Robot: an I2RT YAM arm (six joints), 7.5 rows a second.
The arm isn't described. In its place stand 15 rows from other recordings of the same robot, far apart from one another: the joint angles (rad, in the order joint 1, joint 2, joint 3, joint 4, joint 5, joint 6), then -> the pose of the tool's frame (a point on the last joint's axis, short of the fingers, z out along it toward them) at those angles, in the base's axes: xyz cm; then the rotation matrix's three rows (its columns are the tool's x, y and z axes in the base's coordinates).
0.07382 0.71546 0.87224 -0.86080 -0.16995 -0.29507 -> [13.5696 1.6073 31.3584], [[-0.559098 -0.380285 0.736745], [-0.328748 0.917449 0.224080], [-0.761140 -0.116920 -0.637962]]
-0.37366 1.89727 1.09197 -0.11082 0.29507 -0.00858 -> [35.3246 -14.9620 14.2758], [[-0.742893 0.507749 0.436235], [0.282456 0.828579 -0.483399], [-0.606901 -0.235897 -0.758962]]
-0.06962 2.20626 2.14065 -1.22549 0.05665 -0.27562 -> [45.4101 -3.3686 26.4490], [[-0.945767 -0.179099 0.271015], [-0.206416 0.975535 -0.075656], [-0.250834 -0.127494 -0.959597]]
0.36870 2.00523 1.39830 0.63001 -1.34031 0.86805 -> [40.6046 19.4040 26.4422], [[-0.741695 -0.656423 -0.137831], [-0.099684 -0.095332 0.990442], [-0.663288 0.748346 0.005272]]
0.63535 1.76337 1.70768 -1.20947 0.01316 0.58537 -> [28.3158 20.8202 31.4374], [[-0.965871 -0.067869 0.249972], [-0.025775 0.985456 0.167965], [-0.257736 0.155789 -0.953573]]
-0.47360 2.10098 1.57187 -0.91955 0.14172 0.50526 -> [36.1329 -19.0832 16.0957], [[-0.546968 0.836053 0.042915], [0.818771 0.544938 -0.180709], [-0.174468 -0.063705 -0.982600]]
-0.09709 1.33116 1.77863 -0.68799 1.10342 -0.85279 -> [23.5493 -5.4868 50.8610], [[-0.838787 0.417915 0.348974], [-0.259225 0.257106 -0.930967], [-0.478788 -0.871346 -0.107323]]
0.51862 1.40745 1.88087 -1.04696 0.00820 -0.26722 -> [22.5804 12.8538 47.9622], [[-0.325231 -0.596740 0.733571], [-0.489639 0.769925 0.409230], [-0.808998 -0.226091 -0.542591]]
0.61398 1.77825 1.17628 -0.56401 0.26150 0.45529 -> [29.3811 19.5835 18.2930], [[-0.882893 -0.094736 0.459919], [-0.102627 0.994689 0.007880], [-0.458223 -0.040242 -0.887926]]
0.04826 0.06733 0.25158 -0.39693 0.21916 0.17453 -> [9.3020 -0.3256 21.2179], [[-0.178949 0.199278 0.963465], [0.161047 0.971997 -0.171130], [-0.970588 0.124539 -0.206031]]
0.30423 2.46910 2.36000 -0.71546 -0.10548 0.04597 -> [52.4446 16.8593 23.0595], [[-0.716614 -0.333508 0.612566], [-0.177102 0.936492 0.302684], [-0.674610 0.108421 -0.730168]]
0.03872 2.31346 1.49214 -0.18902 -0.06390 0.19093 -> [46.7144 2.0372 7.6736], [[-0.844766 0.089387 0.527618], [0.156801 0.984022 0.084344], [-0.511649 0.153982 -0.845284]]
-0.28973 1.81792 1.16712 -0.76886 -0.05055 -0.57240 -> [31.9007 -9.3225 16.0485], [[-0.946985 -0.279439 0.158538], [-0.282172 0.959348 0.005463], [-0.153619 -0.039562 -0.987338]]
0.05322 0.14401 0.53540 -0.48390 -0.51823 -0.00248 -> [6.5760 2.1163 29.0619], [[-0.090911 -0.538964 0.837408], [-0.007000 0.841216 0.540655], [-0.995834 0.043289 -0.080249]]
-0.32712 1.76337 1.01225 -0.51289 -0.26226 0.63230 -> [30.9104 -9.5135 14.5953], [[-0.588641 0.724054 0.359509], [0.802488 0.577036 0.151797], [-0.097541 0.377856 -0.920712]]
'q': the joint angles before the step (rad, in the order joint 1, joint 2, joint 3, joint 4, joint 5, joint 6). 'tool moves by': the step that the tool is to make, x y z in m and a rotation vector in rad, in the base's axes. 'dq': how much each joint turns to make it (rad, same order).
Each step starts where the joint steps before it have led.
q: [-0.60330, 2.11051, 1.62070, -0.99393, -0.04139, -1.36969]
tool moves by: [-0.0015, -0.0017, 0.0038, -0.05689, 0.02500, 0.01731]
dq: [-0.00036, -0.00938, 0.00061, 0.00144, 0.05913, -0.02324]
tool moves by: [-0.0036, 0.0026, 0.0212, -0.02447, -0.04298, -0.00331]
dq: [-0.00010, -0.05496, 0.00000, -0.00574, -0.00383, 0.00371]
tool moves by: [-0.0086, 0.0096, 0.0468, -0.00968, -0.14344, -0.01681]
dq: [0.00154, -0.12276, 0.00070, 0.00090, -0.06790, 0.03321]
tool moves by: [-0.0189, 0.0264, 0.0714, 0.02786, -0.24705, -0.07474]
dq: [0.01924, -0.19315, 0.00486, 0.00839, -0.11553, 0.14702]
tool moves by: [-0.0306, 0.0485, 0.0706, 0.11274, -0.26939, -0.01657]
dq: [0.05879, -0.21551, 0.00286, 0.00175, -0.15636, 0.19991]
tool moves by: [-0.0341, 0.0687, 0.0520, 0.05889, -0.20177, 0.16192]
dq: [0.15587, -0.19474, -0.00026, 0.00003, -0.10271, 0.10250]
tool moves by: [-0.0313, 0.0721, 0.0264, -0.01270, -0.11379, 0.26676]
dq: [0.27344, -0.12804, 0.00019, -0.00808, -0.00274, 0.01636]
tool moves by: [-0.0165, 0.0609, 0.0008, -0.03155, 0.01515, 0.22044]
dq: [0.31909, -0.02284, -0.00034, -0.02894, 0.09972, 0.02871]
